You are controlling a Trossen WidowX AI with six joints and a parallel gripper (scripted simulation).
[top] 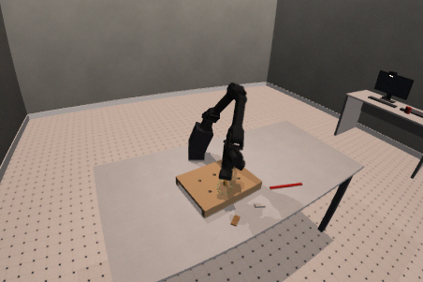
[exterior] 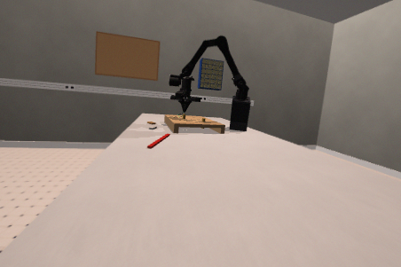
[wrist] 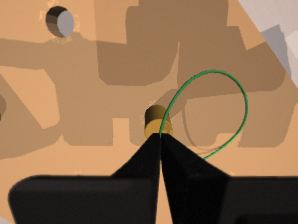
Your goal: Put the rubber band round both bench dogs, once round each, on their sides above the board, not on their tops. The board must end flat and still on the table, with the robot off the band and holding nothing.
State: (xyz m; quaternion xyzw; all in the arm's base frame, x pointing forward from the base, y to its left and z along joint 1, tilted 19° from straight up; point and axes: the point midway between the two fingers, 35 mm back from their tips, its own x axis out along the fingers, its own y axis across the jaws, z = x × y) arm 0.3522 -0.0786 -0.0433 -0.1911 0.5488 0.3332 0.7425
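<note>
Right now the wooden board is 50 mm behind my hand and 90 mm below it. The rest, counted from my hand: domino tile (190 mm ahead, 80 mm to the right, 120 mm below); red stick (170 mm ahead, 330 mm to the left, 120 mm below); small white piece (190 mm ahead, 90 mm to the left, 120 mm below).
</note>
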